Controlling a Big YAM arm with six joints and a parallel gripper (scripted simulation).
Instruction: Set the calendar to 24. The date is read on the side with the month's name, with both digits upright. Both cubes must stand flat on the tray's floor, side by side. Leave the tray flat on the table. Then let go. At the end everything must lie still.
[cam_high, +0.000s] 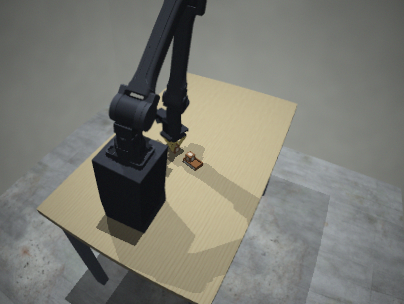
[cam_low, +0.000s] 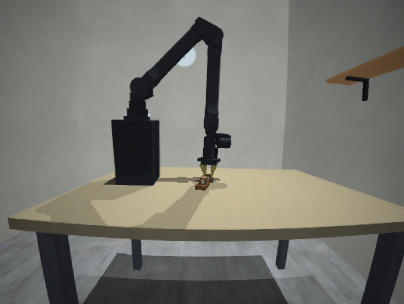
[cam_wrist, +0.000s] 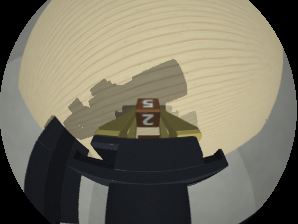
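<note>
Right now the brown tray is 4 cm behind my hand, 10 cm to the right of it and 1 cm below it. From my hand the other things lie so: brown digit cube: right at my hand.
</note>
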